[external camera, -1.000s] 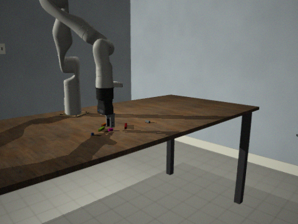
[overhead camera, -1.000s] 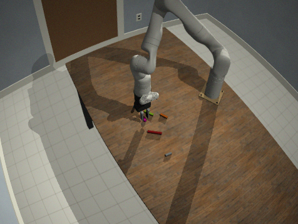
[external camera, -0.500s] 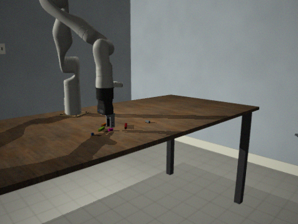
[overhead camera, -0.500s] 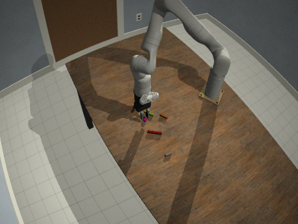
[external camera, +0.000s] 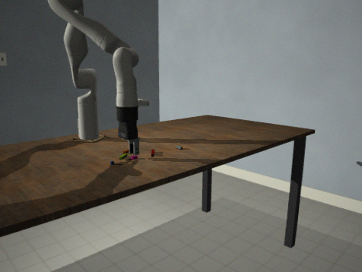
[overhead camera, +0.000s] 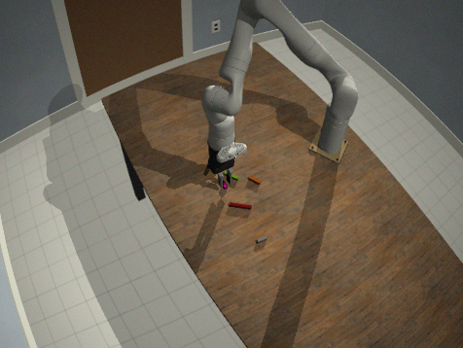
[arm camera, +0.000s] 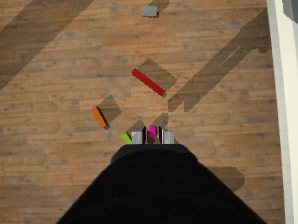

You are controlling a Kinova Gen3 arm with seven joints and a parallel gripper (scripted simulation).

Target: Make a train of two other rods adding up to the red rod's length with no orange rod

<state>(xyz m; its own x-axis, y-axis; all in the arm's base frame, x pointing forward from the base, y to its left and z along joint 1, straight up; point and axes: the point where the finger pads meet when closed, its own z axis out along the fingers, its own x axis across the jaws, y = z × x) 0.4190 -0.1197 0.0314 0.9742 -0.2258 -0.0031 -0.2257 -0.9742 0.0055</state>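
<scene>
My hand is 3 cm above the magenta rod. The rest, counted from my hand: lime rod 4 cm behind, 2 cm to the right, 3 cm below; then small blue rod 1 cm behind, 10 cm to the right, 3 cm below; then red rod 1 cm ahead, 9 cm to the left, 3 cm below.
</scene>
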